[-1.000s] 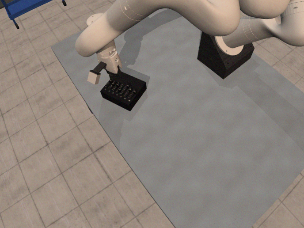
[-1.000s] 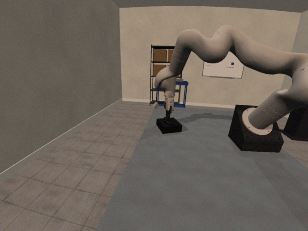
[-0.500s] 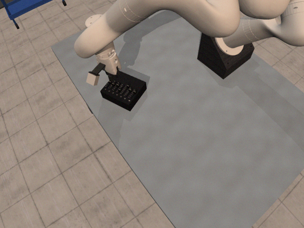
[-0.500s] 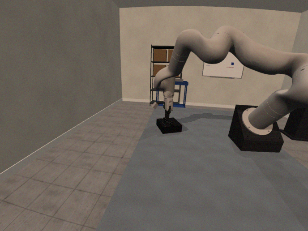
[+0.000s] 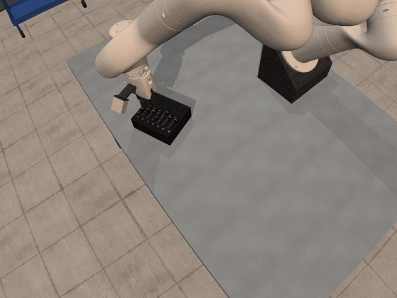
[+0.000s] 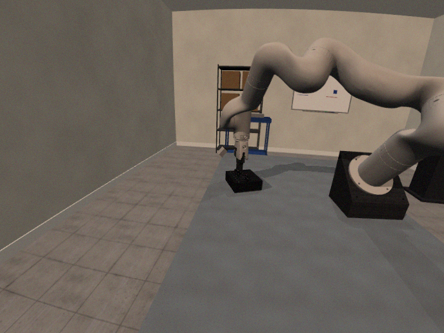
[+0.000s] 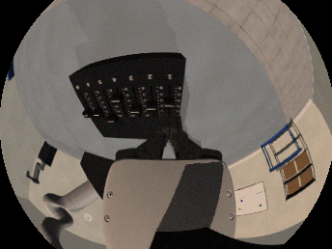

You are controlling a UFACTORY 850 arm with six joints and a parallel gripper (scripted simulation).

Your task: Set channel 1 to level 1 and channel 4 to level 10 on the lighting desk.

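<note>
My gripper is now 70 mm to the right of the fader cap and 10 mm above it.
</note>
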